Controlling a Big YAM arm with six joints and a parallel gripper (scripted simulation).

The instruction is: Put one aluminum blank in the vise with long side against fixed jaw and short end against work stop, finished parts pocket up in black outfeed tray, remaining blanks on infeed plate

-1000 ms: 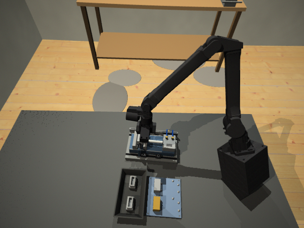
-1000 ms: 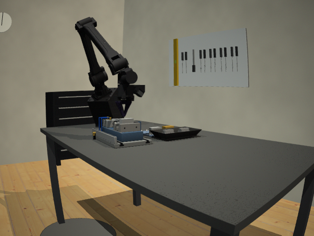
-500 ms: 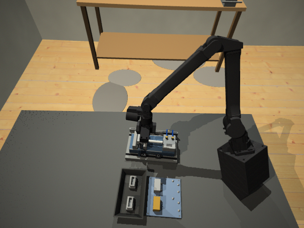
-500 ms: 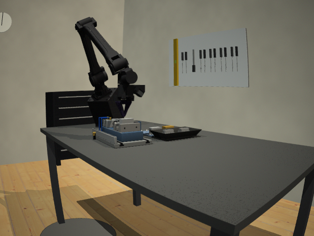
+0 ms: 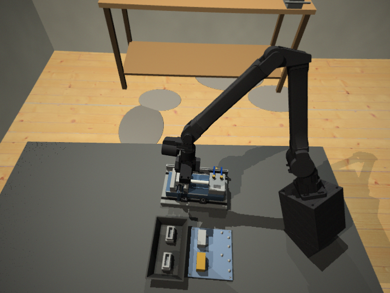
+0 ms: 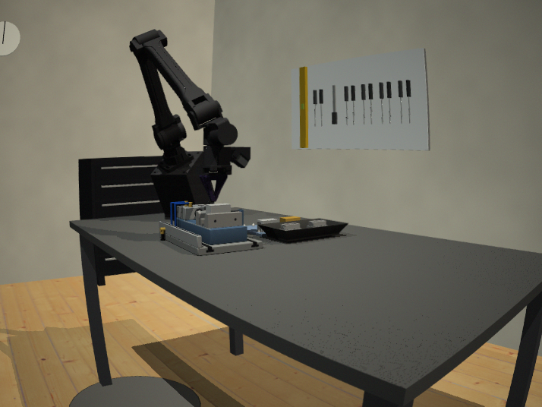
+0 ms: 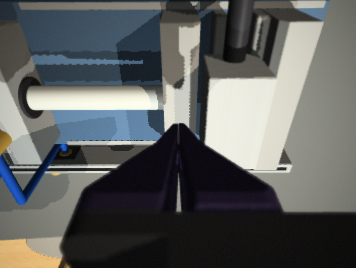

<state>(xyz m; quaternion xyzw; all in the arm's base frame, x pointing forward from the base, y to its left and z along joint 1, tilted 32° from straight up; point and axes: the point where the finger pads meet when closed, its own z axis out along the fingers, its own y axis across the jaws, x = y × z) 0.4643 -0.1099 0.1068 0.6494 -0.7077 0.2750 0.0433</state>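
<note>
Now: hand 30 mm short of the gray aluminum blank, 10 mm to the left of it and 30 mm above it. Round my hand: moving jaw 50 mm below; fixed jaw 60 mm ahead, 10 mm to the right, 50 mm below; work stop rod 40 mm ahead, 40 mm to the left, 40 mm below.
</note>
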